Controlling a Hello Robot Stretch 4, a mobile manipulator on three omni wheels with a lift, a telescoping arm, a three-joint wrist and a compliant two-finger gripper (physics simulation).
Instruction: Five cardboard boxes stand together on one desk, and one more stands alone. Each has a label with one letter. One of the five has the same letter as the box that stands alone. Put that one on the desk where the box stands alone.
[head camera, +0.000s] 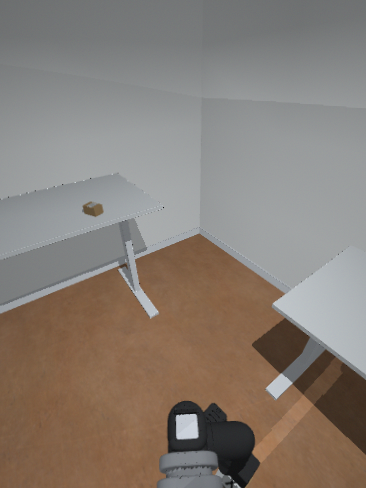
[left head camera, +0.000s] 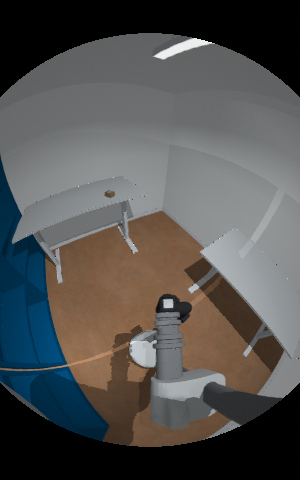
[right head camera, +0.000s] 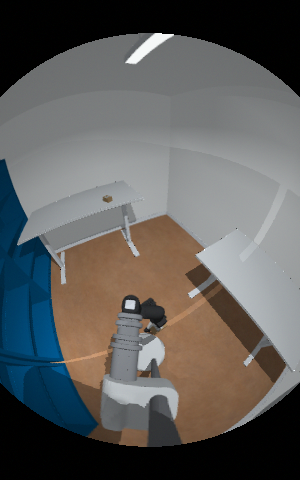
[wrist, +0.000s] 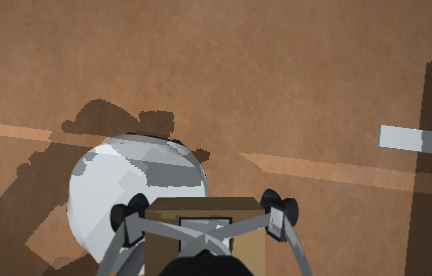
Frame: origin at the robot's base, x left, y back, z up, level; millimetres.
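Seen in the pictures: gripper, fingertip midpoint: (head camera: 223, 478) (right head camera: 154, 324) (wrist: 205, 207); robot's base, origin of the base link: (left head camera: 149, 347) (right head camera: 143, 350) (wrist: 149, 192).
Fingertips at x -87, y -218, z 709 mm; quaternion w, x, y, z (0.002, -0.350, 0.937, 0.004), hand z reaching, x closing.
Offsets run from my fingertips to a thing's top centre. "spot": to the spot under its first point. Level surfaces: height alone.
My gripper (wrist: 205, 207) is shut on a brown cardboard box {spot: dx -38, dy -8, dz +46 mm} (wrist: 250, 246), whose two sides lie between the fingertips. The box has a white label with a dark border; the finger links cross it and its letter cannot be read. The lone cardboard box {dx +553, dy -1090, dz +264 mm} (head camera: 93, 209) (left head camera: 109, 194) (right head camera: 107, 199) stands on the far left desk {dz +214 mm} (head camera: 45, 215) (left head camera: 65, 206) (right head camera: 65, 211), toward that desk's right end. Its letter is too small to read. The held box is well away from this desk, above the floor. The group of other boxes does not show.
A second desk (head camera: 335, 305) (left head camera: 250, 280) (right head camera: 250, 285) stands at the right by the wall. A blue shelf unit {spot: dx +1549, dy +201, dz -660 mm} (left head camera: 35, 320) (right head camera: 37, 320) rises at the left. My white round base (wrist: 95, 200) is below the gripper. The far desk's leg and foot {spot: dx +381, dy -1239, dz -712 mm} (head camera: 145, 302) stand on the floor.
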